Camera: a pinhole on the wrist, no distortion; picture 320 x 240 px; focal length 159.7 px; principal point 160.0 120.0 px. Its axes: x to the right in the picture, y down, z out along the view. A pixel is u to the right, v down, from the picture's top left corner.
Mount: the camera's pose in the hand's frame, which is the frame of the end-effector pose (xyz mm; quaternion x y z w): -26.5 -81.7 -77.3 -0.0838 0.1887 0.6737 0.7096
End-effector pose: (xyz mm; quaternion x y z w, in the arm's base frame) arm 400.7 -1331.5 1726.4 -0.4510 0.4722 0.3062 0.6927
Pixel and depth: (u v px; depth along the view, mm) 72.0 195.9 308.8
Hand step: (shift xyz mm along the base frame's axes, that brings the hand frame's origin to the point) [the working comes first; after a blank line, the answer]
In the camera's frame: -170.2 146.8 308.8

158.4 219.6 198.7
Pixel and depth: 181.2 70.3 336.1
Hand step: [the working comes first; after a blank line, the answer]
In the camera's frame: 44.6 -104.6 336.1

57.5 212.8 -117.3
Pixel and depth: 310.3 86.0 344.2
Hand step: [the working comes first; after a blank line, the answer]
In the camera's frame: 323.9 -73.3 344.2

-211.2 233.3 -197.6
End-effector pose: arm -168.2 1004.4 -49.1 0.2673 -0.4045 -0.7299 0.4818
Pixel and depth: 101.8 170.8 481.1
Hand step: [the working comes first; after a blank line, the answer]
In the camera's frame: -175.3 153.0 481.1

-334.7 259.0 194.3
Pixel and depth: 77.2 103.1 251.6
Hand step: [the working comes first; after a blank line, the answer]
In the camera's frame: -130.4 -26.6 251.6

-223.1 56.1 11.7
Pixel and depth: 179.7 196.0 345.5
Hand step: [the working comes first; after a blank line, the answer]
In the camera's frame: 42.6 164.4 345.5

-89.6 184.4 214.1
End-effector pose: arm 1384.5 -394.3 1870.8 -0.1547 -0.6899 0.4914 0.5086
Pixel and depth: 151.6 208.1 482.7
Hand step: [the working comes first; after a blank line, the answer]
In the camera's frame: -25.4 266.3 482.7

-283.8 -322.0 -198.3
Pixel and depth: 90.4 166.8 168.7
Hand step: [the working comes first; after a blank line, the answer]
In the camera's frame: -73.5 49.4 168.7

-49.6 -133.2 41.3
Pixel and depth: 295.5 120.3 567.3
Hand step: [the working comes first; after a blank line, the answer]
In the camera's frame: 481.3 1.1 567.3

-416.1 185.5 -441.6
